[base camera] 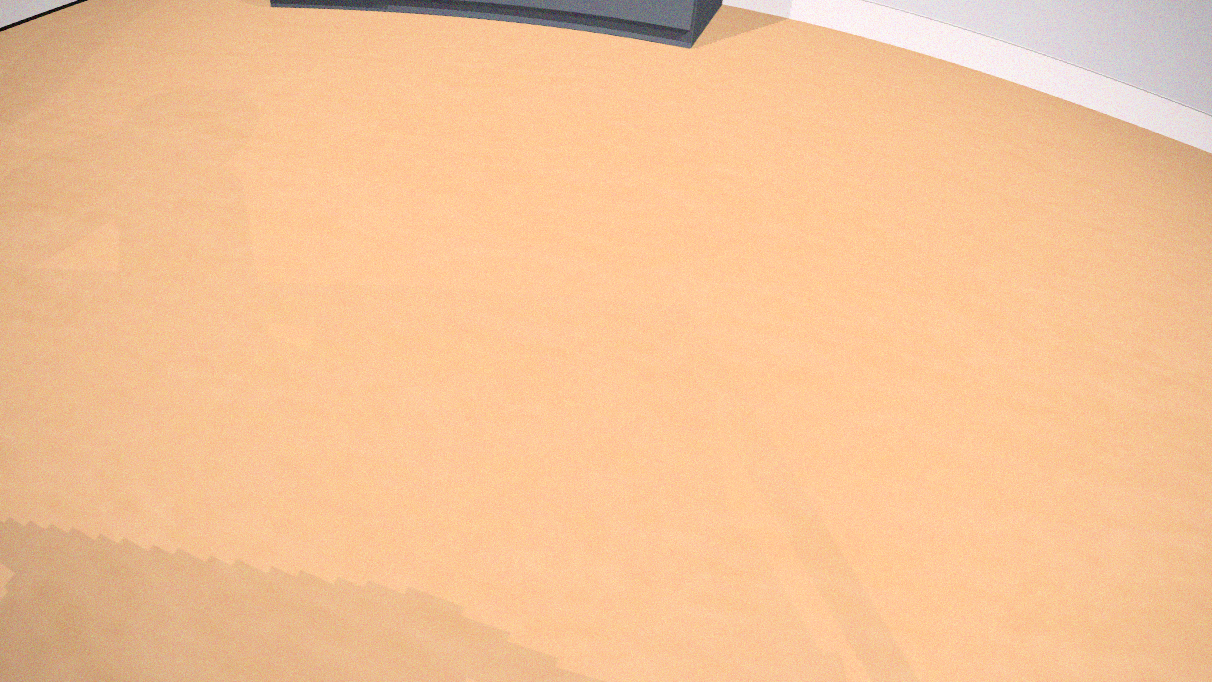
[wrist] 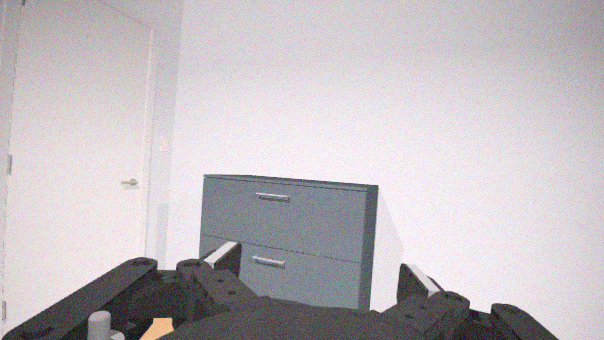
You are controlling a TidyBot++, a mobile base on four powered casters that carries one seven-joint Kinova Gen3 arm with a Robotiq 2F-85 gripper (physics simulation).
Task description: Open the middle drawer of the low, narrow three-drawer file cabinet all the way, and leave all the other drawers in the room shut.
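Places are measured from the arm's base along level axes (x ahead, y left, z up), in metres.
Where they show: gripper, fingertip midpoint: (wrist: 318, 271).
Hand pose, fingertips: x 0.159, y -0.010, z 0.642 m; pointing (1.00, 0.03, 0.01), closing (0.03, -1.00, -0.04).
Note:
After its pixels a point has its place.
A dark blue-grey drawer cabinet (base camera: 614, 12) @(z -0.347, x 1.356, y -0.044 m) (wrist: 320, 220) @(z 0.460, x 1.374, y 0.022 m) stands against the wall. In the wrist view two drawer fronts show, each with a silver bar handle: the upper handle (wrist: 272, 197) @(z 0.544, x 1.445, y 0.273 m) and the lower handle (wrist: 269, 261) @(z 0.232, x 1.402, y 0.260 m). Both fronts look flush and shut. The cabinet's lower part is hidden behind the gripper, so I cannot tell how many drawers it has or whether it is the low, narrow three-drawer one. In the base camera its bottom edge shows at the top. My gripper (wrist: 318, 271) @(z 0.642, x 0.159, y -0.010 m) is open and empty, some distance in front of the cabinet.
A white door (wrist: 80, 125) @(z 0.869, x 1.528, y 1.480 m) with a lever handle (wrist: 130, 183) @(z 0.522, x 1.824, y 1.345 m) is left of the cabinet. A pale wall (wrist: 475, 125) @(z 0.999, x 1.646, y -0.784 m) runs behind and to the right of it. In the base camera a white baseboard (base camera: 889, 42) @(z -0.392, x 1.660, y -0.684 m) runs along the right-hand wall, beside the tan floor (base camera: 593, 296) @(z -0.396, x 0.589, y -0.026 m).

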